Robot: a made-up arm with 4 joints.
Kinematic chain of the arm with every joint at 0, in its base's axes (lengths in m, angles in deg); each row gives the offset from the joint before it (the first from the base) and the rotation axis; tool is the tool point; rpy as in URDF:
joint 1: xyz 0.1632 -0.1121 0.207 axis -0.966 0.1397 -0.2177
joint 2: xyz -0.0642 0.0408 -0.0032 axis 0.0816 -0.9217 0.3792
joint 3: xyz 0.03 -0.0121 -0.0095 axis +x
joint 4: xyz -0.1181 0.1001 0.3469 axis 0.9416 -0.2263 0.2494
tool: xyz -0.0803 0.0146 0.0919 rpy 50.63 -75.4 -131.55
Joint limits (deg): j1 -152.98..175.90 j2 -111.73..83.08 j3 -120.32..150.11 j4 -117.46..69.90
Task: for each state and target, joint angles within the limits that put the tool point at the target. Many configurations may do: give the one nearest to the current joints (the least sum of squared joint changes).
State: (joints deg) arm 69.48 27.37 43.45 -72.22
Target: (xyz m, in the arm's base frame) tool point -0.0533 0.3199 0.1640
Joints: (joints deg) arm 87.53 25.64 19.92 -68.30
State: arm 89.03 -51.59 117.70 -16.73
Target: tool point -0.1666 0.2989 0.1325
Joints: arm 129.98 -75.10 137.81 9.09
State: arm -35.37 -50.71 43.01 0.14
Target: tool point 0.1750 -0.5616 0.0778
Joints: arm -72.00 -44.88 65.22 -8.25
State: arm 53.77 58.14 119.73 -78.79
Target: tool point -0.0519 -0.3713 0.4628
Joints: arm 30.47 59.13 84.43 -81.05
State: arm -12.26 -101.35 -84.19 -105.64
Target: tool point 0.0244 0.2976 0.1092
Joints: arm 5.41 -97.84 -85.14 -105.57
